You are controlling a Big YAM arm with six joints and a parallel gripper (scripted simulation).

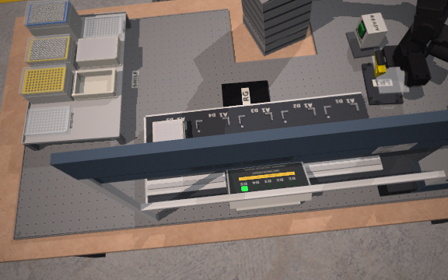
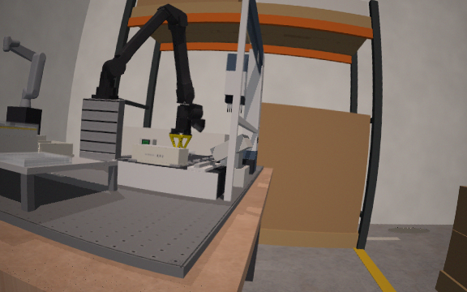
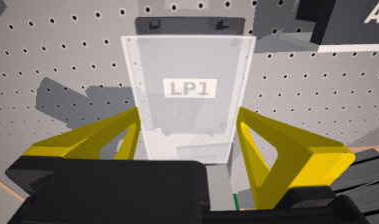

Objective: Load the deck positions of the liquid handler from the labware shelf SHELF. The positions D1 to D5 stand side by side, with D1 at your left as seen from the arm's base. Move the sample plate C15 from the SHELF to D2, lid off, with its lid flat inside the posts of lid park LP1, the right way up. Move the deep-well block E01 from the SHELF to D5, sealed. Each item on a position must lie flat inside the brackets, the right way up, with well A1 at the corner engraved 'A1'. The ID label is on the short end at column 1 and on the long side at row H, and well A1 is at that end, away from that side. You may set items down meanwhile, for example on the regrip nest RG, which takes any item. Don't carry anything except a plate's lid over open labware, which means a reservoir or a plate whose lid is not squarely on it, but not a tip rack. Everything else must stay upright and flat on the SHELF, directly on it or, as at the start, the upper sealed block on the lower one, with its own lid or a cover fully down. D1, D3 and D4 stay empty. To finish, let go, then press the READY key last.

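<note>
My hand is 70 mm above the lid park LP1. Also, from my hand: clear plate lid (10 mm below); ready key (160 mm behind, 30 mm to the right, 10 mm above); black regrip nest RG (420 mm to the right, 70 mm below, 70 mm behind).
</note>
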